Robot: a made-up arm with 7 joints.
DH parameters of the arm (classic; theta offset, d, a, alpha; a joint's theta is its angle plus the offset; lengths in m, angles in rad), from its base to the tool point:
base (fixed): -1.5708 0.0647 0 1.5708
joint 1: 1.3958 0 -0.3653 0
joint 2: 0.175 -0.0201 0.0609 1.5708
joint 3: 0 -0.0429 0.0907 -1.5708
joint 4: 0 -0.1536 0.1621 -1.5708
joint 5: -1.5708 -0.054 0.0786 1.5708
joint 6: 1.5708 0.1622 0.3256 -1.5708
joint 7: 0 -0.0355 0.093 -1.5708
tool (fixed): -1.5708 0.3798 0 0
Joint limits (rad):
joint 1: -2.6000..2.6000
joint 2: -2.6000..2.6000
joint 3: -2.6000..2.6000
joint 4: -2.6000..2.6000
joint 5: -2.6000..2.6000
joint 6: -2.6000..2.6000
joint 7: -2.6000..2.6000
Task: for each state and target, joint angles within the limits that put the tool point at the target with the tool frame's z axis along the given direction. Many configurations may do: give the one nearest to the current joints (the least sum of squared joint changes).
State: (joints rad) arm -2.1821 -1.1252 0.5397 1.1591 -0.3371 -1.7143 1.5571
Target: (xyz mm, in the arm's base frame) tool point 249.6 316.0 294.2 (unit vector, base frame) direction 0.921 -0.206 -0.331
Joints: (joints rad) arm -2.6000 -1.5493 0.0922 0.7320 -0.5324 -1.9400 1.8690
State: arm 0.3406 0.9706 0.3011 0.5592 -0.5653 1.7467 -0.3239
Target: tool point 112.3 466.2 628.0 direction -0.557 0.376 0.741
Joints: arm -0.3789 0.6761 0.5004 0.3700 -0.6975 1.9570 -0.6351
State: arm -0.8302 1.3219 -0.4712 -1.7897 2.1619 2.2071 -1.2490
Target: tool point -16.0 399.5 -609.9 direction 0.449 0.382 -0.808
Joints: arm -0.6945 1.3619 -0.3215 -1.8136 2.0344 2.3857 -0.6175
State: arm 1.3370 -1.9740 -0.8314 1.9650 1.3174 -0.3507 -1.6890
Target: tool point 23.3 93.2 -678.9 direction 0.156 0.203 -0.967
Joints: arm 1.1980 -1.7966 0.0438 2.4321 1.6718 -0.4803 -1.5011
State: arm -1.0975 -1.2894 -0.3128 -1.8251 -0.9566 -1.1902 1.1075
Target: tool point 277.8 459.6 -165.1 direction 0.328 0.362 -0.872
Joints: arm -0.9237 -0.9107 -0.6397 -1.4809 -1.4606 -1.5844 1.8036
